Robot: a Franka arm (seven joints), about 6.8 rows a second.
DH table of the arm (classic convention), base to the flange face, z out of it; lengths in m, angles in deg. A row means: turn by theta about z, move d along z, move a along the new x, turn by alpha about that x. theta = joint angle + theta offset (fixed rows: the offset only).
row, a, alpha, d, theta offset
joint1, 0, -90, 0.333, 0
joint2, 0, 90, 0, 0
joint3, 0.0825, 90, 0.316, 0
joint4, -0.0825, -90, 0, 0
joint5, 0, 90, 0.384, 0
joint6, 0.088, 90, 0, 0
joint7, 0, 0, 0.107, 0
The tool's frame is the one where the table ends.
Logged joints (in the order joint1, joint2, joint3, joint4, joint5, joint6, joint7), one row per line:
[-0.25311 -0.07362 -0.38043 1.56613 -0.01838 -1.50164 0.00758]
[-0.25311 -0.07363 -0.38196 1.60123 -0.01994 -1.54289 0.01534]
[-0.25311 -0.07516 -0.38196 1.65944 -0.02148 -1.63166 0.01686]
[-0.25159 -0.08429 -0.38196 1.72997 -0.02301 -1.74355 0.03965]
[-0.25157 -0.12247 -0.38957 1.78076 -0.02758 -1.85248 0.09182]
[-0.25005 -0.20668 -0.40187 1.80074 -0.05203 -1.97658 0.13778]
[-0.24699 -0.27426 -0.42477 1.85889 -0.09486 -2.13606 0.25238]
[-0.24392 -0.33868 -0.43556 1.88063 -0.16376 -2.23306 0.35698]
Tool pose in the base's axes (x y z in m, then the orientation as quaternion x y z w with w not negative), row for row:
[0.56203 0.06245 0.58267 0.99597 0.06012 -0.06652 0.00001]
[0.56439 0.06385 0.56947 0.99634 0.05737 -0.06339 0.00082]
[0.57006 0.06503 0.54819 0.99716 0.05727 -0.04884 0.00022]
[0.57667 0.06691 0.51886 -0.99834 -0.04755 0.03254 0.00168]
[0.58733 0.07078 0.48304 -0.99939 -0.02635 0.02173 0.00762]
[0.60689 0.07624 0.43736 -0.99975 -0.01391 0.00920 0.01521]
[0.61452 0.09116 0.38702 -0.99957 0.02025 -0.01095 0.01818]
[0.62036 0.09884 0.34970 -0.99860 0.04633 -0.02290 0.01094]
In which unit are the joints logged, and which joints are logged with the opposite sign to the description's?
The joints are logged in radians. Opposite sign: joint2, joint3, joint4, joint6.
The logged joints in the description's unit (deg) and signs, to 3 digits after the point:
[-14.502 4.218 21.797 -89.733 -1.053 86.038 0.434]
[-14.502 4.219 21.885 -91.744 -1.142 88.401 0.879]
[-14.502 4.306 21.885 -95.079 -1.231 93.487 0.966]
[-14.415 4.829 21.885 -99.120 -1.318 99.898 2.272]
[-14.414 7.017 22.321 -102.030 -1.580 106.139 5.261]
[-14.327 11.842 23.025 -103.175 -2.981 113.250 7.894]
[-14.151 15.714 24.338 -106.507 -5.435 122.387 14.460]
[-13.976 19.405 24.956 -107.752 -9.383 127.945 20.453]

